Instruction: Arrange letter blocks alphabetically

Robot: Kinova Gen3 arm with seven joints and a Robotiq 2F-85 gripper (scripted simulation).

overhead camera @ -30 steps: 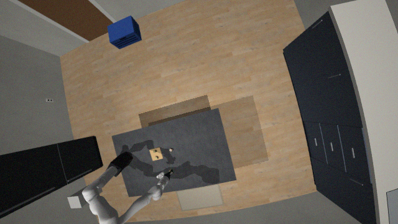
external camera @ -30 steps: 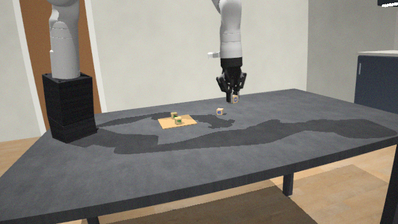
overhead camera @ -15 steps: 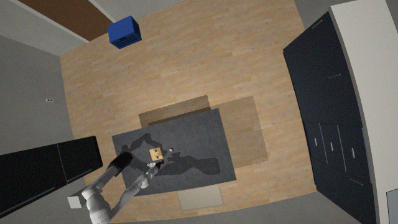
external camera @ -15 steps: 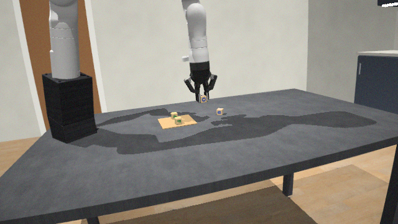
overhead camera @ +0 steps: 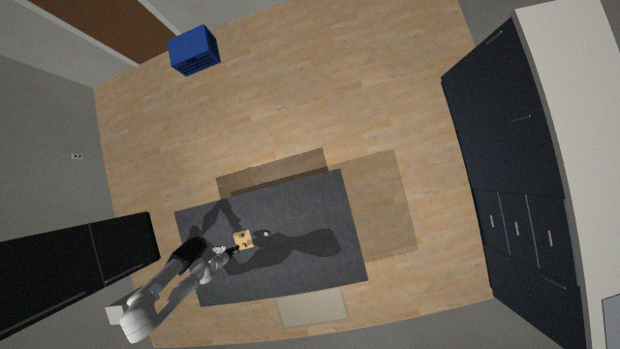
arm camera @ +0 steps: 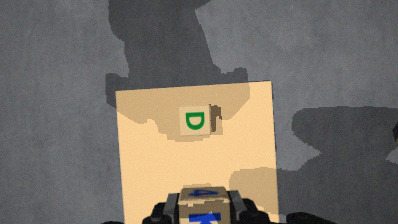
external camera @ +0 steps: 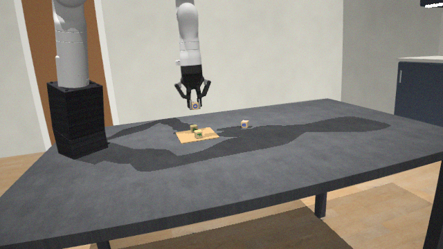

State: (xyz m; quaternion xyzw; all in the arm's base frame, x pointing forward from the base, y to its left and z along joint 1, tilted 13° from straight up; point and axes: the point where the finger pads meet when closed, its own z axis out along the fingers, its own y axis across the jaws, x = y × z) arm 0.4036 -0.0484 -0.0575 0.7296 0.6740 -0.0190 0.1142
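The mat is 120 mm below my hand and 10 mm to the left of it. The rest, counted from my hand: green-marked block: 110 mm below, 50 mm to the left.
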